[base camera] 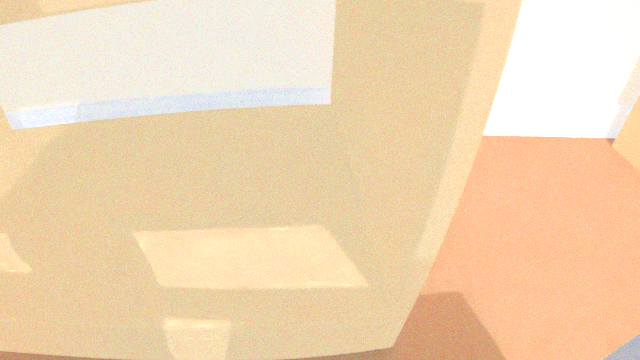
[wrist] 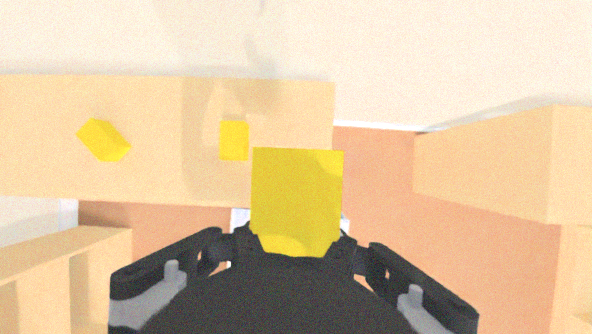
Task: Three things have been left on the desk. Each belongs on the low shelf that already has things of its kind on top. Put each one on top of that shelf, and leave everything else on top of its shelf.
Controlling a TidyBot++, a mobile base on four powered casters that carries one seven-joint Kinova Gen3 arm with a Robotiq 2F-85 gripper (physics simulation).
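Frame: origin at the arm's base, x back, y right, z up, level; millimetres.
Seen in the pictures: gripper, fingertip midpoint: [wrist: 295, 228].
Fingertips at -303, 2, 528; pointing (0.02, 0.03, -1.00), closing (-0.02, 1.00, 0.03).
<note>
Offsets run from my fingertips to a thing's top centre, as dx, dy, dz. Level surfaces: height alone.
My gripper [wrist: 295, 228] is shut on a yellow block @[-22, -2, +46] [wrist: 297, 200], which sticks out ahead of the fingers in the wrist view. The held block hangs above and in front of a low wooden shelf [wrist: 150, 182] [base camera: 280, 320], near the right part of its front edge. Two more yellow blocks are on top of that shelf: one block @[-105, -174, -269] [wrist: 234, 141] sits just left of the held block in the view, and the other block @[-72, -538, -269] [wrist: 104, 140] lies turned at an angle farther left. The gripper does not show in the base camera view, where the open front of the shelf fills much of the picture.
A pale wall [wrist: 450, 55] stands behind the shelf. Another wooden unit [wrist: 485, 165] stands to the right, across a strip of orange-brown floor @[dz -925] [wrist: 375, 185] [base camera: 540, 215]. Part of a further wooden unit [wrist: 100, 270] shows at the lower left of the wrist view.
</note>
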